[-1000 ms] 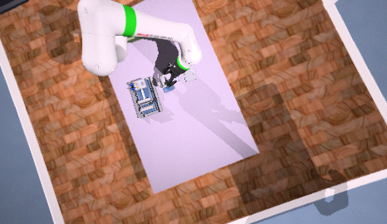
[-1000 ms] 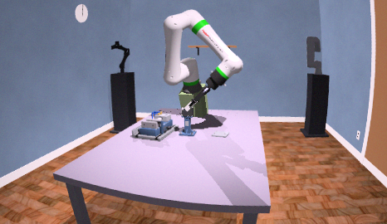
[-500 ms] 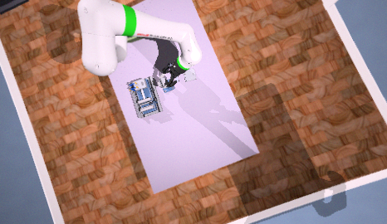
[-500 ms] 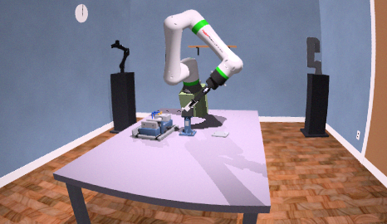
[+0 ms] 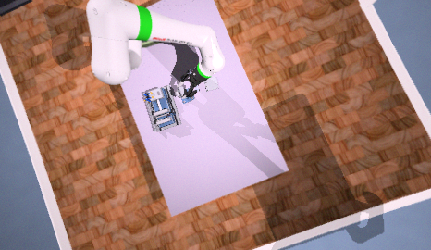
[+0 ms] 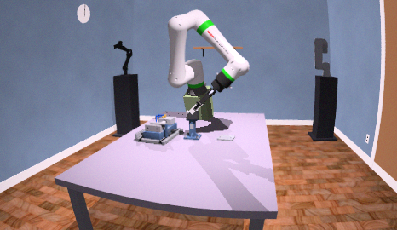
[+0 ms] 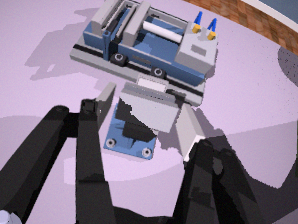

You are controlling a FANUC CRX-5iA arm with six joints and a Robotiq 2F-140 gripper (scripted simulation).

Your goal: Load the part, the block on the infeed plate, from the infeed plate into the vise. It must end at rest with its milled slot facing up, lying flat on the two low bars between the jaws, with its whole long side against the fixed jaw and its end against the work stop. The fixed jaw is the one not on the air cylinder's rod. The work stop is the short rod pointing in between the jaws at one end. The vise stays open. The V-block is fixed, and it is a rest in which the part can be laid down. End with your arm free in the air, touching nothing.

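My hand is 2 cm to the left of the part and 2 cm above it. From my hand the other things lie so: air cylinder rod 21 cm to the right, 10 cm below.
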